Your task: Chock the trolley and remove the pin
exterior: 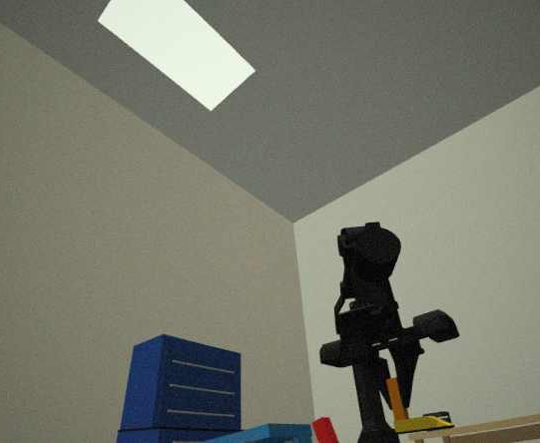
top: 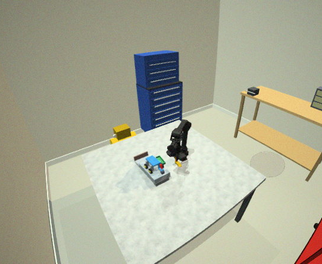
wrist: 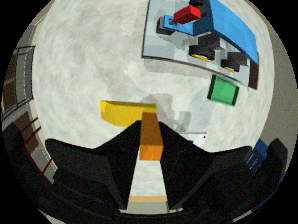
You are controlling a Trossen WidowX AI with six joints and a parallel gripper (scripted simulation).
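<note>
Right now the red-headed stop pin is 13 cm ahead of my gripper tip, 2 cm to the right of it and 5 cm below it. Round my gripper tip: blue-topped trolley: 15 cm ahead, 12 cm to the right, 6 cm below; then yellow chock: 2 cm to the left, 1 cm below; then grey ramp: 15 cm ahead, 12 cm to the right, 13 cm below.
</note>
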